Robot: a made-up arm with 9 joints. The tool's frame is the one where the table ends. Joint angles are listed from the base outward.
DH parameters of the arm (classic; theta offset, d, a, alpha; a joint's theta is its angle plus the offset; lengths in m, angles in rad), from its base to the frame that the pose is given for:
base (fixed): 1.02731 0 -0.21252 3.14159
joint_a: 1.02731 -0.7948 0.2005 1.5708
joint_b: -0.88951 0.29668 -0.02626 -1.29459
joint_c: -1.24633 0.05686 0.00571 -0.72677
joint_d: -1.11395 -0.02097 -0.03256 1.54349
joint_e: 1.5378 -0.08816 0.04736 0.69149
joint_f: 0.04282 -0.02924 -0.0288 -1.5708
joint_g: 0 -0.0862 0.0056 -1.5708
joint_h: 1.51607 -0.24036 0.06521 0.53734
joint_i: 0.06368 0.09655 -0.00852 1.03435
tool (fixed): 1.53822 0.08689 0 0
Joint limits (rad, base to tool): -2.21..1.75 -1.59..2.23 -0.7..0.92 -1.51..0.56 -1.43..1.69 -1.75..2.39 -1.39..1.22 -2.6..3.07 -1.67..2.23
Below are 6 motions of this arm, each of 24 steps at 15 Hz.
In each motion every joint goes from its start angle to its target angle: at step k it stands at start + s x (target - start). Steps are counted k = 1, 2, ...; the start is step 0. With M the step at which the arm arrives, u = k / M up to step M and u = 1 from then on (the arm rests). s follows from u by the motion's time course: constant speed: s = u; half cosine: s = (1 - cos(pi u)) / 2; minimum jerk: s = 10 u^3 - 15 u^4 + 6 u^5.
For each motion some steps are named. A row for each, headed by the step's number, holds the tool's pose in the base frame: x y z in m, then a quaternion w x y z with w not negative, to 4 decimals.
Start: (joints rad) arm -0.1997 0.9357 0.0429 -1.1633 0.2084 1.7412 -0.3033 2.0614 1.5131
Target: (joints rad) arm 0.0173 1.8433 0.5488 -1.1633 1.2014 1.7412 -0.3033 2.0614 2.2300
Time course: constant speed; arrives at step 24
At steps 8, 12, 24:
8: 0.0027 0.3051 0.5230 0.6959 -0.6965 -0.1603 0.0696
12: 0.0238 0.2949 0.5300 0.7248 -0.6780 -0.1005 0.0698
24: 0.0721 0.2316 0.5411 0.7724 -0.6276 0.0527 0.0821

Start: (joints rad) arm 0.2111 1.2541 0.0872 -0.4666 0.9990 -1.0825 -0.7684 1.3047 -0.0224
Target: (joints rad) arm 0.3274 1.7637 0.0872 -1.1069 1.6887 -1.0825 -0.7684 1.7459 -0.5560
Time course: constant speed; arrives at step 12
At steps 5, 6, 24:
5: -0.0434 0.1963 0.8064 0.4822 -0.7848 -0.3383 0.1925
6: -0.0441 0.1866 0.8062 0.4725 -0.7785 -0.3638 0.1959
24: -0.0393 0.1258 0.8082 0.4475 -0.7040 -0.5222 0.1773

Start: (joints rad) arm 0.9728 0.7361 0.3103 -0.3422 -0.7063 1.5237 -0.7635 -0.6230 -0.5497
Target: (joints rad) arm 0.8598 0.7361 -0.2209 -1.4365 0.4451 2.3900 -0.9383 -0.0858 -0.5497
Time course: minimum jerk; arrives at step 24
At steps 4, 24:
4: 0.2705 -0.0270 0.7024 0.5850 0.3424 -0.2386 -0.6955
24: 0.3491 -0.2353 0.6671 0.6963 -0.0300 -0.6813 0.2238

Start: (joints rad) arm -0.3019 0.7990 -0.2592 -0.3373 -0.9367 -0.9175 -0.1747 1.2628 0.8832
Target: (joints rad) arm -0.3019 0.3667 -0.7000 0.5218 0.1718 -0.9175 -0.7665 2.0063 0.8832
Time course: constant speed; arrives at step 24
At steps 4, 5, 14, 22, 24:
4: -0.0977 0.0764 0.9833 0.6668 0.0448 -0.0356 0.7431
5: -0.1008 0.0692 0.9777 0.6642 0.0475 -0.0543 0.7441
14: -0.1216 0.0210 0.9280 0.6417 0.0613 -0.1919 0.7400
22: -0.1329 -0.0028 0.8906 0.6364 0.0748 -0.2689 0.7190
24: -0.1350 -0.0067 0.8827 0.6383 0.0809 -0.2820 0.7117

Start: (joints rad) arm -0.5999 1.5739 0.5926 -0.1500 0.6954 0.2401 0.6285 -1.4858 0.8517
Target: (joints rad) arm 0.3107 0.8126 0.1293 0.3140 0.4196 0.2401 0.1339 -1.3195 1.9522
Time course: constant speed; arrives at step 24
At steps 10, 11, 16, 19, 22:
10: 0.1196 0.0351 0.6533 0.4111 0.5930 -0.1684 0.6716
11: 0.1321 0.0327 0.6503 0.3930 0.5967 -0.1929 0.6726
16: 0.1988 0.0164 0.6425 0.2911 0.5861 -0.3069 0.6911
19: 0.2408 0.0014 0.6446 0.2237 0.5574 -0.3636 0.7120
22: 0.2821 -0.0184 0.6524 0.1545 0.5138 -0.4076 0.7389

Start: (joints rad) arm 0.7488 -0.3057 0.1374 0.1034 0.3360 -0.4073 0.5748 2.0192 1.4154
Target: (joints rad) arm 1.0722 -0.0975 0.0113 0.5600 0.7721 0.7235 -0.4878 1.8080 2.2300
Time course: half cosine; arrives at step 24
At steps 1, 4, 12, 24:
1: 0.3592 -0.0030 0.6881 0.4351 -0.4852 -0.7553 -0.0692
4: 0.3630 -0.0044 0.6961 0.4716 -0.4957 -0.7219 -0.1032
12: 0.4102 -0.0403 0.7993 0.6597 -0.3883 -0.5213 -0.3772
24: 0.4034 -0.2149 0.9562 0.5978 -0.0139 -0.4646 -0.6532

